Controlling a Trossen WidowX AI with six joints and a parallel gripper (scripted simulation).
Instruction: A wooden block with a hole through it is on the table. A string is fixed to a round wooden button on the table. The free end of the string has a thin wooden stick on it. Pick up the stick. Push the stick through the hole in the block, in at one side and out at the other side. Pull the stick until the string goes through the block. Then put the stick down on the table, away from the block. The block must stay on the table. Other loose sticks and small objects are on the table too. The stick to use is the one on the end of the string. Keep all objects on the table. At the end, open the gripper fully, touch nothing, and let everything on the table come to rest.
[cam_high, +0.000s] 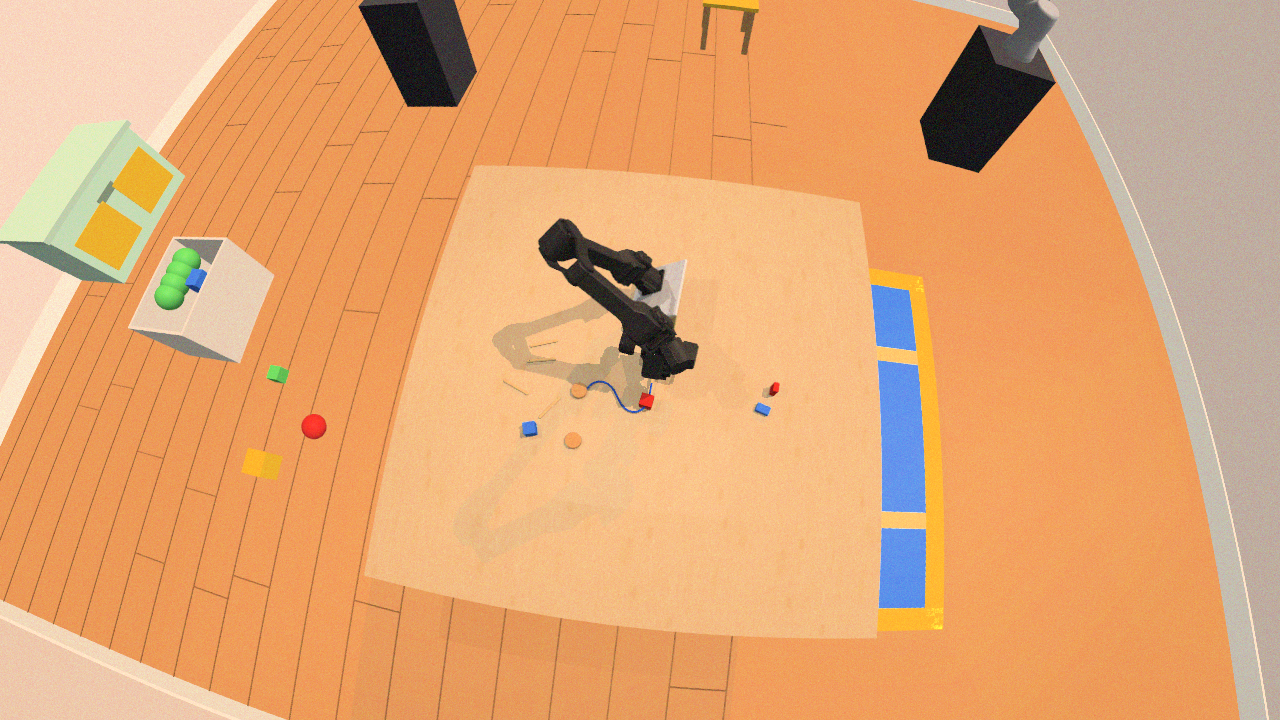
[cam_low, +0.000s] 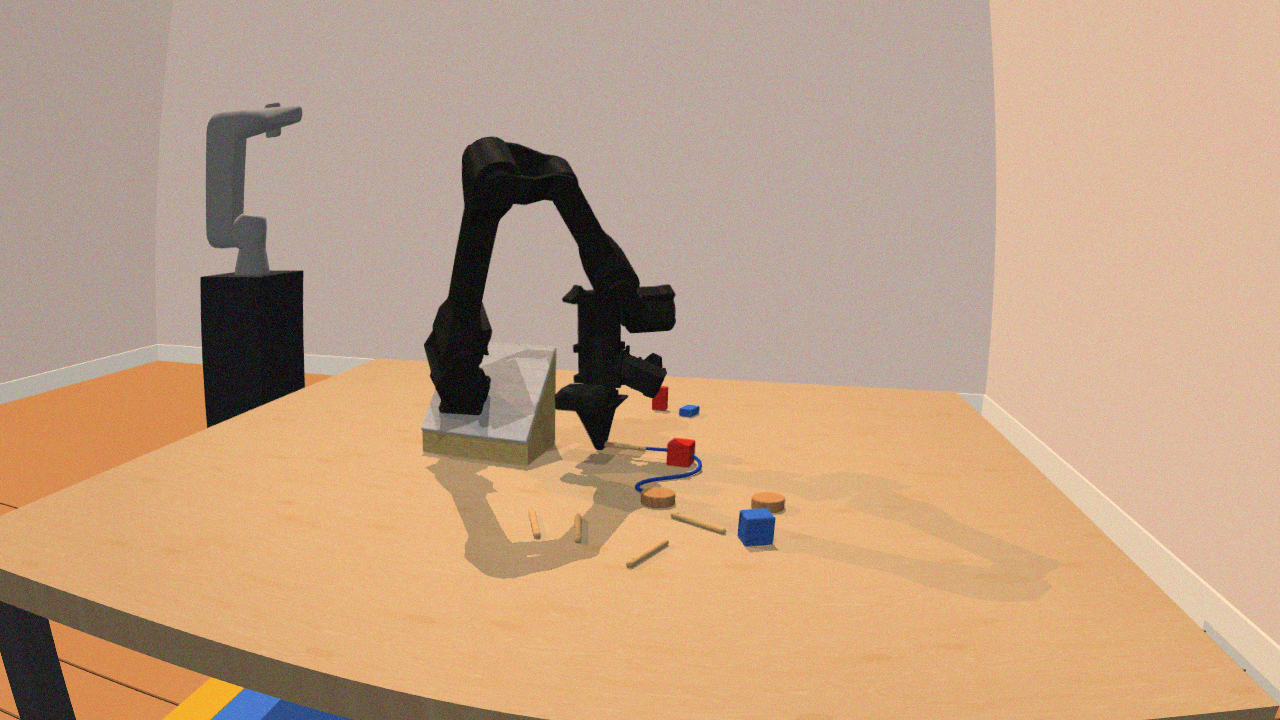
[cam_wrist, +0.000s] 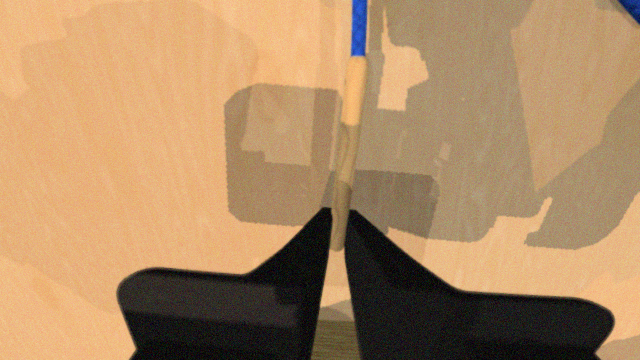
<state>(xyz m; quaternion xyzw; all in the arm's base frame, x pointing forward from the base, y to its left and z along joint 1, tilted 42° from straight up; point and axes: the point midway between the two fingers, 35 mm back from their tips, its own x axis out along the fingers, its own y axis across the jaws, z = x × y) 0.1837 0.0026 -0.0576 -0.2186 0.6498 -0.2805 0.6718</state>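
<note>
The red cube lies 110 mm ahead of my gripper tip, 10 mm to the right of it and 10 mm above it. The rest, counted from my gripper tip: thin wooden stick (40 mm ahead, 10 mm above); small red block (310 mm to the left, 30 mm ahead, 10 mm above); small blue piece (280 mm to the left, 80 mm ahead).
</note>
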